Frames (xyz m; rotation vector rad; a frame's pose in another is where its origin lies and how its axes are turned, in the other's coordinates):
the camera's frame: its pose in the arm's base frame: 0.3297 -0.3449 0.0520 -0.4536 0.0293 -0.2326
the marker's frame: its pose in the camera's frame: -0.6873 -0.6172 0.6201 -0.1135 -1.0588 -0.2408
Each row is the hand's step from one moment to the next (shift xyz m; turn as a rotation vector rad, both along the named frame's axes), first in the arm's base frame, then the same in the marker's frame.
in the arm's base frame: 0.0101 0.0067 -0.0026 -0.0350 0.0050 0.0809
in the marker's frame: 0.0037 0.0110 -0.0044 0.0528 -0.0440 0.0554
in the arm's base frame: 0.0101 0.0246 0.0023 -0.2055 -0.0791 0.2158
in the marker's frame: 0.0105 0.0233 0.0077 0.0722 -0.2421 0.1767
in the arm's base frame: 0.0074 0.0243 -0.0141 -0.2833 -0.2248 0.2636
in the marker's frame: -0.0049 0.0283 0.0041 0.0536 -0.4126 0.1648
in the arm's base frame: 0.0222 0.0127 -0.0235 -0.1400 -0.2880 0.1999
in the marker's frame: -0.0074 0.0295 -0.0167 0.0604 -0.3726 0.0006
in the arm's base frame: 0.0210 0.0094 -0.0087 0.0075 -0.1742 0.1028
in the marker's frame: 0.0043 0.0205 -0.0129 0.0665 -0.1763 -0.0739
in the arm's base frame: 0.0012 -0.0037 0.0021 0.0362 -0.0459 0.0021
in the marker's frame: 0.0019 -0.0032 -0.0024 0.0130 -0.0210 -0.0530
